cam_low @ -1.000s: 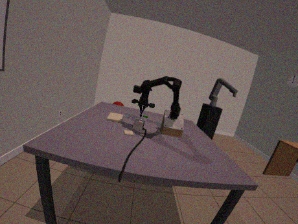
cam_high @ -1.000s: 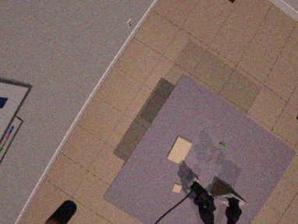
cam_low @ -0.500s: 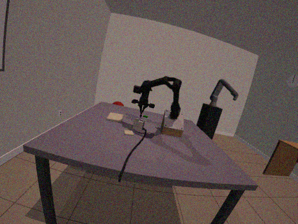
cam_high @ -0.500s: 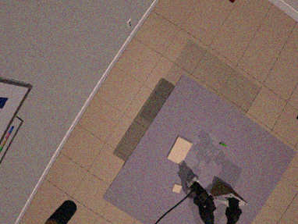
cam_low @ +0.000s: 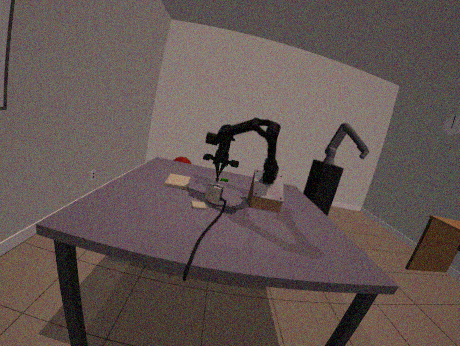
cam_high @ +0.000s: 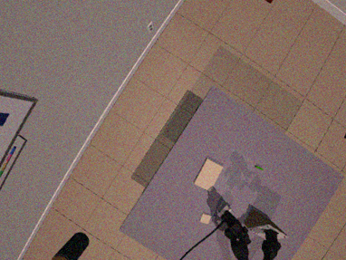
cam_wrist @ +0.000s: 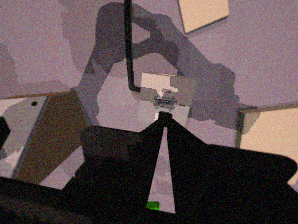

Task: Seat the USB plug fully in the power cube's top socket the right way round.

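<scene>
My gripper tip is now 6 cm above the USB socket. From my gripper tip the other things lie so: tan slab 22 cm ahead, 16 cm to the right, 12 cm below; then tan tile 8 cm ahead, 14 cm to the left, 13 cm below; then USB plug 2 cm below.
</scene>
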